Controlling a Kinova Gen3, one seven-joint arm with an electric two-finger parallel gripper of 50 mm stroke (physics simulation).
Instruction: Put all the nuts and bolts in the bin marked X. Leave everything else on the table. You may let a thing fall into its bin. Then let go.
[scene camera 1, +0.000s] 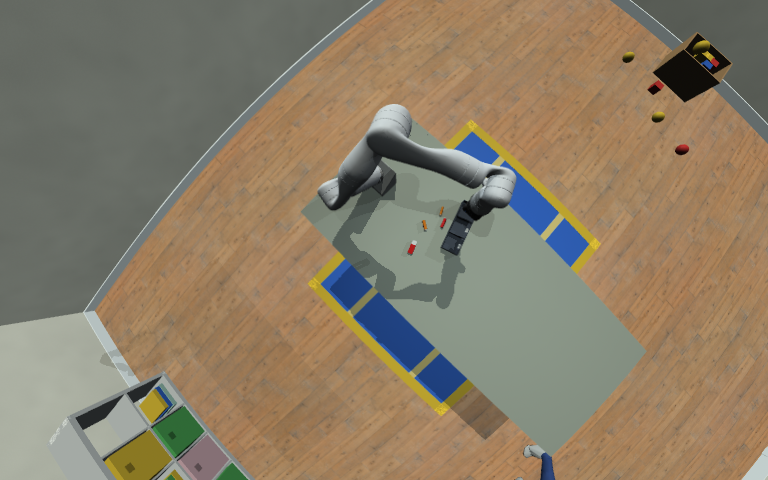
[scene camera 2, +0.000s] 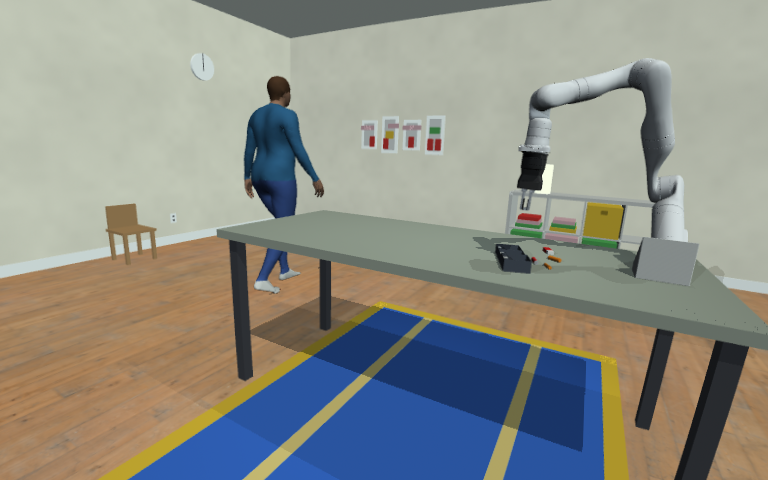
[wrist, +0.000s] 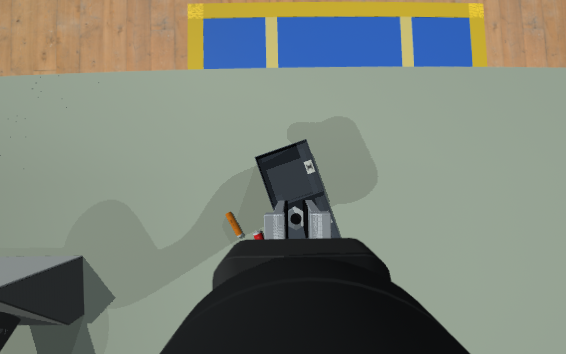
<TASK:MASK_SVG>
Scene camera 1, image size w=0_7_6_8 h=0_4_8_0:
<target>dark three-compartment bin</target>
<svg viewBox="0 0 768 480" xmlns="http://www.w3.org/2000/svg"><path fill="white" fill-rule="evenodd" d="M466 200L462 201L440 247L454 255L458 255L474 222L462 209L468 202Z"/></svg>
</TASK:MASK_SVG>
